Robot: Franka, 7 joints.
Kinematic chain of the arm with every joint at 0, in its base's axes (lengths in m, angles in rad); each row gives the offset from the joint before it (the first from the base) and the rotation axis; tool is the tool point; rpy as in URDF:
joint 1: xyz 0 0 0.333 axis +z
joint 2: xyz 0 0 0 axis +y
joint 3: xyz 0 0 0.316 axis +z
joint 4: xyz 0.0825 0 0 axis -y
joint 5: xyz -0.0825 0 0.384 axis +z
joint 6: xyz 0 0 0 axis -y
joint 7: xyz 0.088 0 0 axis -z
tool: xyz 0 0 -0.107 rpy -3.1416 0 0
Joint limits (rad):
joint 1: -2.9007..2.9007
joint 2: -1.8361..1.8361
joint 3: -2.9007..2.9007
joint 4: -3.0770..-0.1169
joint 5: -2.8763..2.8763
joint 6: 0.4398..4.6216
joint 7: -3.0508..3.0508
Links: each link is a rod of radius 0.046 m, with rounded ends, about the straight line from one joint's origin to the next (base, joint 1, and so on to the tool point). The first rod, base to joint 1, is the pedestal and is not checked.
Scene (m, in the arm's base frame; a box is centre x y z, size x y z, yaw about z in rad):
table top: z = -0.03
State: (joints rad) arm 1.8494 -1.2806 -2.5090 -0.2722 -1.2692 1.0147 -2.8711
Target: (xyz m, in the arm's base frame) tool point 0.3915 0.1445 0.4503
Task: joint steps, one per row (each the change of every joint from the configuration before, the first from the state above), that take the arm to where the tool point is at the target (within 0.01 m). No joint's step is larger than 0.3 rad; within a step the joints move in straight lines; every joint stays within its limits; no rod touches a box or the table.
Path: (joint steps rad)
1: 0.0762 0.0905 0.1693 -0.2697 0.1186 -0.0958 0.0000
2: 0.0762 0.0906 0.1693 -0.2697 0.1186 -0.0958 0.0000
3: 0.0761 0.0905 0.1693 -0.2698 0.1186 -0.0959 0.0000
4: 0.0762 0.0906 0.1693 -0.2697 0.1186 -0.0958 0.0000
5: 0.0762 0.0905 0.1693 -0.2697 0.1186 -0.0958 0.0000
6: 0.0762 0.0906 0.1693 -0.2697 0.1187 -0.0958 0.0000

